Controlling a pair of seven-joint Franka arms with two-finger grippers.
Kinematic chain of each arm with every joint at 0, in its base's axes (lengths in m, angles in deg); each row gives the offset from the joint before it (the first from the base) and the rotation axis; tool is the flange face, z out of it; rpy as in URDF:
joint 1: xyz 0 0 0.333 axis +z
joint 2: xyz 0 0 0 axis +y
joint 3: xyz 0 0 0.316 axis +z
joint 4: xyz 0.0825 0 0 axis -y
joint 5: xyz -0.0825 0 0.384 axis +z
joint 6: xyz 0 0 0 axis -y
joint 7: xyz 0.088 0 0 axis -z
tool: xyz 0 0 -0.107 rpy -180 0 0
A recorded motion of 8 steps. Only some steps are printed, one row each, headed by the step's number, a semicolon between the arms.
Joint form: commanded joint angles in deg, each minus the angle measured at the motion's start. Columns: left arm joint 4, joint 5, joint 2, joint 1, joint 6, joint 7, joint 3; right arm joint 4, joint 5, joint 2, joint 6, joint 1, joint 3, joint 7.
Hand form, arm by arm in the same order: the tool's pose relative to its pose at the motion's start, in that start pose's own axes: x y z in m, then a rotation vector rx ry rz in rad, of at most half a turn. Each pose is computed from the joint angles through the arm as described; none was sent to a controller.
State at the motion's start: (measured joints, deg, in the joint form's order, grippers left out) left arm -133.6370 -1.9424 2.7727 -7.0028 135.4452 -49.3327 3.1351; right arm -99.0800 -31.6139 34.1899 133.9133 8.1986 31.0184 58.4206
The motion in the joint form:
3: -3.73 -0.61 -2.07 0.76 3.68 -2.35 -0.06; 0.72 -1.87 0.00 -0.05 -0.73 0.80 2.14
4: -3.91 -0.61 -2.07 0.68 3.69 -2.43 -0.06; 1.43 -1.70 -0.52 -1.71 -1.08 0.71 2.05
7: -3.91 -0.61 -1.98 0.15 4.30 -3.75 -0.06; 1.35 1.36 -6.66 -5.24 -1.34 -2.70 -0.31
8: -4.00 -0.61 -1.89 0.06 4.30 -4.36 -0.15; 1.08 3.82 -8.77 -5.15 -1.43 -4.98 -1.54
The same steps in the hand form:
3: -0.0040 -0.0149 0.0030 -0.0327 0.0161 -0.0619; 0.0059 -0.0003 -0.0069 0.0014 0.0276 0.0223
4: -0.0052 -0.0153 0.0043 -0.0303 0.0142 -0.0620; 0.0131 0.0054 -0.0136 -0.0163 0.0296 0.0353
7: -0.0079 -0.0116 0.0042 -0.0373 0.0196 -0.0758; 0.0409 0.0402 -0.0600 -0.0648 0.0723 0.0836
8: -0.0095 -0.0110 0.0057 -0.0348 0.0175 -0.0834; 0.0544 0.0599 -0.0741 -0.0628 0.0823 0.1222

